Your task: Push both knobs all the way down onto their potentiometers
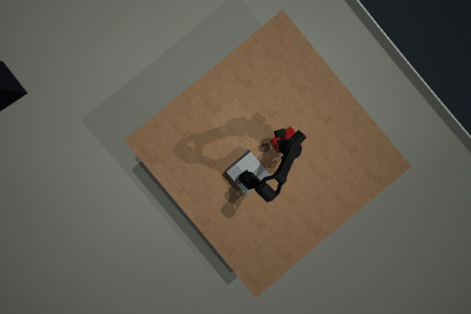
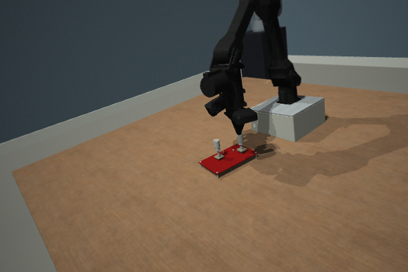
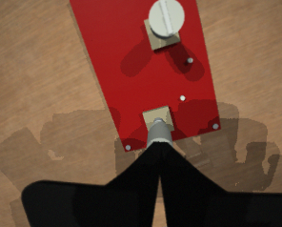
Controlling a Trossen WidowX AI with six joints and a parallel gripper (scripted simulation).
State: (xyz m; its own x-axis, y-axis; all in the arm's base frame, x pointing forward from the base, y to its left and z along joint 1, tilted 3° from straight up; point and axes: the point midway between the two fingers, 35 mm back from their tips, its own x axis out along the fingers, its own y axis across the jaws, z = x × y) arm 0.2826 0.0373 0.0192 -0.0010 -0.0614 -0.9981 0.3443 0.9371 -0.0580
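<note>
Now: the knob 7 cm ahead of my gripper tip, 3 cm to the right of it and 1 cm below it.
</note>
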